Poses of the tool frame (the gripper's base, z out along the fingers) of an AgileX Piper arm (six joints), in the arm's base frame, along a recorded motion.
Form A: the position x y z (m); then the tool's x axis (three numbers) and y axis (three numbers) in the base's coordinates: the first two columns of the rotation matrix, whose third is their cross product.
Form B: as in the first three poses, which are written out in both.
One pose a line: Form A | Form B
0.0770 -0.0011 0.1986 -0.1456 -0.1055 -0.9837 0.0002 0.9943 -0.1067 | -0.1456 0.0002 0.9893 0.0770; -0.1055 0.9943 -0.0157 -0.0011; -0.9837 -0.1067 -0.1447 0.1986; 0 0 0 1
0.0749 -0.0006 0.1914 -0.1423 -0.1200 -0.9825 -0.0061 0.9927 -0.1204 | -0.1423 -0.0061 0.9898 0.0749; -0.1200 0.9927 -0.0111 -0.0006; -0.9825 -0.1204 -0.1420 0.1914; 0 0 0 1
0.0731 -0.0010 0.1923 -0.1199 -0.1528 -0.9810 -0.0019 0.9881 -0.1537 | -0.1199 -0.0019 0.9928 0.0731; -0.1528 0.9881 -0.0166 -0.0010; -0.9810 -0.1537 -0.1188 0.1923; 0 0 0 1
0.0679 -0.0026 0.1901 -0.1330 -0.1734 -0.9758 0.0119 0.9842 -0.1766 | -0.1330 0.0119 0.9910 0.0679; -0.1734 0.9842 -0.0351 -0.0026; -0.9758 -0.1766 -0.1288 0.1901; 0 0 0 1
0.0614 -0.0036 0.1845 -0.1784 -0.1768 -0.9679 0.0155 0.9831 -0.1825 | -0.1784 0.0155 0.9838 0.0614; -0.1768 0.9831 -0.0476 -0.0036; -0.9679 -0.1825 -0.1726 0.1845; 0 0 0 1
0.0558 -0.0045 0.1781 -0.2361 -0.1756 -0.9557 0.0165 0.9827 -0.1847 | -0.2361 0.0165 0.9716 0.0558; -0.1756 0.9827 -0.0594 -0.0045; -0.9557 -0.1847 -0.2291 0.1781; 0 0 0 1
